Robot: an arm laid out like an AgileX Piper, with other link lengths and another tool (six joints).
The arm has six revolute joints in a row. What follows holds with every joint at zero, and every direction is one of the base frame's. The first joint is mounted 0.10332 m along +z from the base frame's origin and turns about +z. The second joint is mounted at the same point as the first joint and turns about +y. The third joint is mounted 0.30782 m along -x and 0.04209 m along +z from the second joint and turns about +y. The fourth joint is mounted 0.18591 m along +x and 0.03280 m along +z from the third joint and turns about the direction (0.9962, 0, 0.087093). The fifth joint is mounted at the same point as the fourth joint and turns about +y. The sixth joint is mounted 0.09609 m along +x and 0.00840 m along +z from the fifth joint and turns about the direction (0.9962, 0, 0.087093). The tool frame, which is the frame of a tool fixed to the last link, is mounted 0.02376 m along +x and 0.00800 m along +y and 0.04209 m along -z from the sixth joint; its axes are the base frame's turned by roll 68.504, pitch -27.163 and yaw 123.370 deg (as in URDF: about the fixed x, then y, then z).
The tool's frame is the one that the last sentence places.
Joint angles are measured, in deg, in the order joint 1, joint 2, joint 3, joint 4, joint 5, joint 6. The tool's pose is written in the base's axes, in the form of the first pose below.
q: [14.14 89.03 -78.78 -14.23 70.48 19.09]
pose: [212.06 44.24 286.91 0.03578 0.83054 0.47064 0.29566]
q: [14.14 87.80 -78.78 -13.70 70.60 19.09]
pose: [207.65 44.31 291.45 0.03421 0.82858 0.46778 0.30573]
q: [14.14 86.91 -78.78 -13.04 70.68 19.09]
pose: [204.27 44.94 294.65 0.03088 0.82737 0.46491 0.31365]
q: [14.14 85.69 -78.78 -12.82 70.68 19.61]
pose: [200.26 44.79 299.02 0.03215 0.82621 0.45910 0.32492]
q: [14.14 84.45 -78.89 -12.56 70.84 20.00]
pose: [195.91 44.56 303.74 0.03297 0.82471 0.45391 0.33575]
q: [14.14 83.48 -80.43 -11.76 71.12 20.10]
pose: [194.33 46.02 312.19 0.03145 0.81967 0.44824 0.35530]
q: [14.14 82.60 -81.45 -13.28 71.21 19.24]
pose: [193.32 41.75 318.82 0.04714 0.81011 0.45673 0.36455]
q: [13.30 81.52 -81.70 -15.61 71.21 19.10]
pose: [191.41 33.02 323.75 0.07141 0.80681 0.45586 0.36898]
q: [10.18 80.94 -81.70 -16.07 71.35 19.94]
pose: [190.80 21.74 325.74 0.08655 0.81984 0.42737 0.37113]
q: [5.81 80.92 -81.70 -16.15 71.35 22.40]
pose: [192.62 8.71 325.77 0.10227 0.84184 0.37630 0.37315]
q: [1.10 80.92 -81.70 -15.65 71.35 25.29]
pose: [193.85 -4.12 325.69 0.11491 0.86309 0.31657 0.37638]
